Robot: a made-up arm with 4 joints.
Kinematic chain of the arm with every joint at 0, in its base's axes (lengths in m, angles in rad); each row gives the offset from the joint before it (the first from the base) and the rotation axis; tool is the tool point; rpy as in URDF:
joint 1: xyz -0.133 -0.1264 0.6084 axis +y
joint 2: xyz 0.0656 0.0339 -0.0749 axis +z
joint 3: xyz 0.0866 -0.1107 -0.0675 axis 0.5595 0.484 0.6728
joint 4: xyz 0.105 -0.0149 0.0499 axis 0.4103 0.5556 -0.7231
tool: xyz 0.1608 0.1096 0.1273 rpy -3.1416 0 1.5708
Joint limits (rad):
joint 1: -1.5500..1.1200
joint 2: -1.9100..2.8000
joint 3: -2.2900..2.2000
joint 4: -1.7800..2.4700
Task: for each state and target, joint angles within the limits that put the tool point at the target. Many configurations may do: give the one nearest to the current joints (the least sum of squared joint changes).
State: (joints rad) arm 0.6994 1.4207 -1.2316 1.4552
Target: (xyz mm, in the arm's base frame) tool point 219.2 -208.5 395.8
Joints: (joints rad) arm 0.6901 0.9319 -1.1582 1.6628
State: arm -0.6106 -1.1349 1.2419 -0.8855
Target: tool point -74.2 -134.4 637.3
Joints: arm -0.0761 -1.0968 0.9032 -1.5153
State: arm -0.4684 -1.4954 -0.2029 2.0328
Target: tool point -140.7 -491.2 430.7
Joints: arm -0.5782 -1.0777 -0.2827 1.8704
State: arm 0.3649 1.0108 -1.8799 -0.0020
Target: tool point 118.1 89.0 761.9
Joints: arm 0.0137 1.0916 -1.3600 0.1723
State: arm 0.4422 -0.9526 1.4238 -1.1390
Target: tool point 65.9 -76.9 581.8
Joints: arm 0.4345 -0.1129 0.8380 -1.0416
